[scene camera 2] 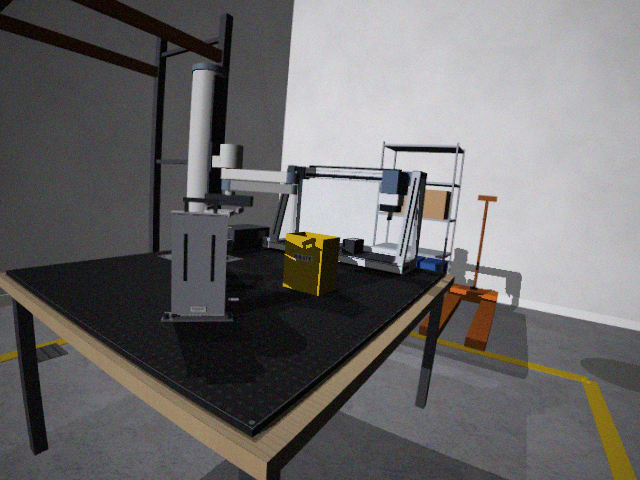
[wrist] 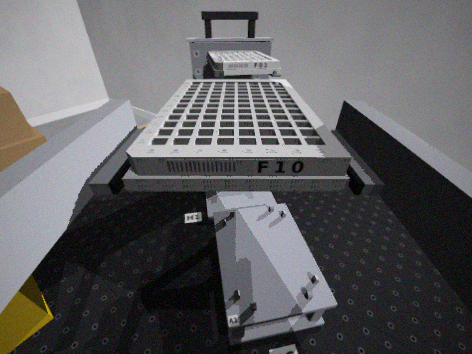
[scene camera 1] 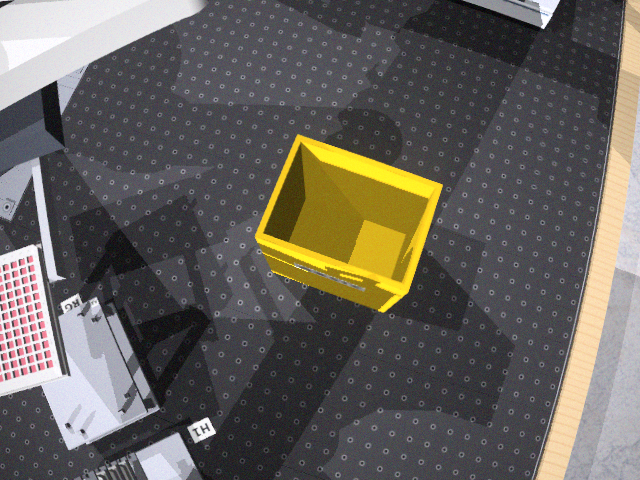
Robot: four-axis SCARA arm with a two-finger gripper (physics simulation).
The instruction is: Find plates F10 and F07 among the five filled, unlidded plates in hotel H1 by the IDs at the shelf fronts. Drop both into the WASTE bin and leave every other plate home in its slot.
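Places are measured from the arm's base along level axes (x left, y ahead, z down), in metres.
Pixels of known places: gripper, fingertip midpoint: (scene camera 2: 221,210) (wrist: 236,119) (scene camera 1: 6,295).
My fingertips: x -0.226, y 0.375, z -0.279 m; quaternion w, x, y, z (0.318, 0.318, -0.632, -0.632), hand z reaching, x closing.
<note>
Ahead of a thing's pixels: the offset from my fingertips to its middle.
My gripper (wrist: 236,119) is shut on plate F10 {dx -0.019, dy +0.014, dz +0.006 m} (wrist: 239,167) (scene camera 1: 25,320), holding it level by its two sides. The plate is unlidded; its wells look pink in scene camera 1, where its left part is cut off. In the wrist view the hotel H1 {dx -0.230, dy +0.175, dz +0.106 m} (wrist: 230,46) (scene camera 2: 199,258) (scene camera 1: 168,457) stands beyond the held plate. A white plate {dx -0.203, dy +0.146, dz +0.007 m} (wrist: 242,62) sits high in it, its small ID blurred. The hotel's lower slots and plate F07 are hidden there. The yellow WASTE bin {dx +0.200, dy +0.271, dz +0.166 m} (scene camera 1: 372,162) (scene camera 2: 305,276) (wrist: 22,320) stands upright, apart from the gripper; no plate shows in its visible interior.
The grey RG stand (scene camera 1: 87,382) (wrist: 270,260) with short pegs lies low between the wrist camera and the hotel, beside the H1 tag {dx -0.093, dy +0.172, dz +0.266 m} (scene camera 1: 201,429) (wrist: 193,217). The white arm column (scene camera 2: 200,139) rises behind the hotel. A gantry frame (scene camera 2: 416,222) stands beyond the bin.
</note>
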